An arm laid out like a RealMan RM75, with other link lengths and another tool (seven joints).
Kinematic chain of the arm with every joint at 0, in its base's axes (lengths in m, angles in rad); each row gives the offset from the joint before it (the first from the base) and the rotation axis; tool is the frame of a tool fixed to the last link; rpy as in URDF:
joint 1: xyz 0 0 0.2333 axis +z
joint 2: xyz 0 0 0 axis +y
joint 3: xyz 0 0 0.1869 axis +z
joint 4: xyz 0 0 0 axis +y
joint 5: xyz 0 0 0.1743 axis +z
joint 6: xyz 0 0 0 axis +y
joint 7: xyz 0 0 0.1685 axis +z
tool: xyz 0.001 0.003 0.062 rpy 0 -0.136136 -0.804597
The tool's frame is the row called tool.
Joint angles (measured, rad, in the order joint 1, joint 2, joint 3, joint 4, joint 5, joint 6, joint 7), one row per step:
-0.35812, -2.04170, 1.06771, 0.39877, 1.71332, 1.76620, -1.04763
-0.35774, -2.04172, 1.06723, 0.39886, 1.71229, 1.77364, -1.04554
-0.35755, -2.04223, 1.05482, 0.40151, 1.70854, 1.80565, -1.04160
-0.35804, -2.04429, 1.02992, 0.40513, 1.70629, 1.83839, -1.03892
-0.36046, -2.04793, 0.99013, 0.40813, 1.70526, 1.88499, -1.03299
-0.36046, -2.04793, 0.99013, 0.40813, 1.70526, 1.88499, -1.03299
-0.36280, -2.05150, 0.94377, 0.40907, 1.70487, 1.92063, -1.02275
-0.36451, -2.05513, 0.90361, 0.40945, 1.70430, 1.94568, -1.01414
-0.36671, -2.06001, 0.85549, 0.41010, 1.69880, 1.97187, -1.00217
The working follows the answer.
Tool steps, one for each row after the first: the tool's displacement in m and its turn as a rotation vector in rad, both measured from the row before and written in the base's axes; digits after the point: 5 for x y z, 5 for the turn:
0.00110, -0.00093, 0.00089, -0.00118, -0.00615, -0.00425
0.00517, -0.00173, 0.00505, 0.00124, -0.02930, -0.01320
0.00563, 0.00021, 0.00627, 0.00975, -0.03377, -0.00918
0.00786, 0.00041, 0.00919, 0.01668, -0.04879, -0.01424
0.00000, 0.00000, 0.00000, 0.00000, 0.00000, 0.00000
0.00595, 0.00271, 0.00881, 0.02955, -0.04237, -0.00800
0.00424, 0.00291, 0.00707, 0.02842, -0.03298, -0.00332
0.00485, 0.00446, 0.00878, 0.04128, -0.03945, -0.00252

Tool pose at each row, in the base's axes (x y z in m, rotation vector in rad; rounded; the steps above come from the unrounded poses):
-0.14116, 0.18549, -0.07618, 2.30203, 1.42834, 0.67733
-0.14005, 0.18457, -0.07529, 2.29948, 1.42034, 0.68158
-0.13488, 0.18284, -0.07024, 2.28836, 1.39086, 0.70950
-0.12925, 0.18305, -0.06397, 2.27812, 1.36381, 0.75017
-0.12139, 0.18346, -0.05479, 2.26471, 1.32288, 0.81001
-0.12139, 0.18346, -0.05479, 2.26471, 1.32288, 0.81001
-0.11544, 0.18617, -0.04598, 2.26125, 1.29032, 0.87545
-0.11120, 0.18908, -0.03891, 2.26038, 1.26708, 0.93166
-0.10634, 0.19354, -0.03013, 2.26286, 1.23876, 1.00534

